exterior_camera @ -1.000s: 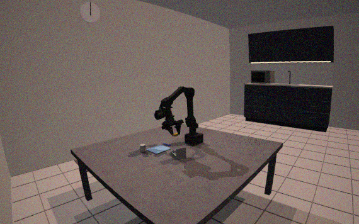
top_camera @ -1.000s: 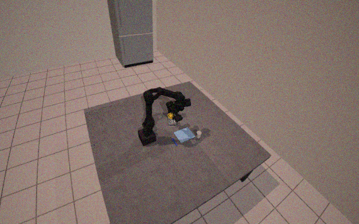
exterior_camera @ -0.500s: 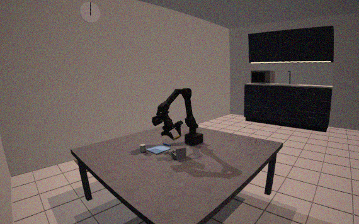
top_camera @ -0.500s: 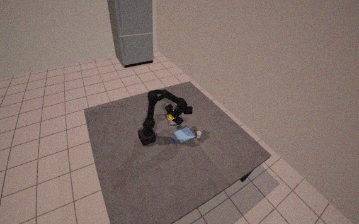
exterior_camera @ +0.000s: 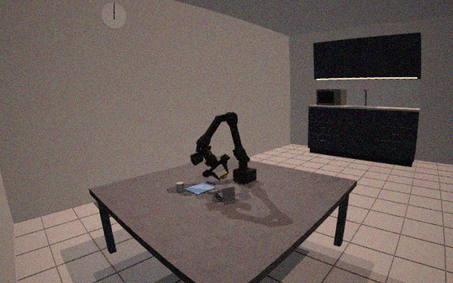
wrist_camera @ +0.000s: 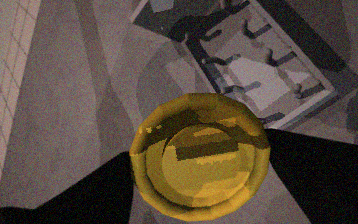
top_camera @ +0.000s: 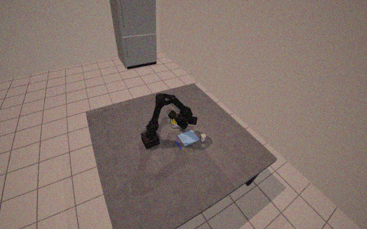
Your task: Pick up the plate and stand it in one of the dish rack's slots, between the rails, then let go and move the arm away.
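Now: gripper tip 50 mm short of the grey dish rack, 40 mm to the right of it and 80 mm above it. Round my gripper tip: yellow plate (10 mm to the right); mat (30 mm ahead, 170 mm to the right, 100 mm below); pale cup (120 mm ahead, 260 mm to the right, 70 mm below).
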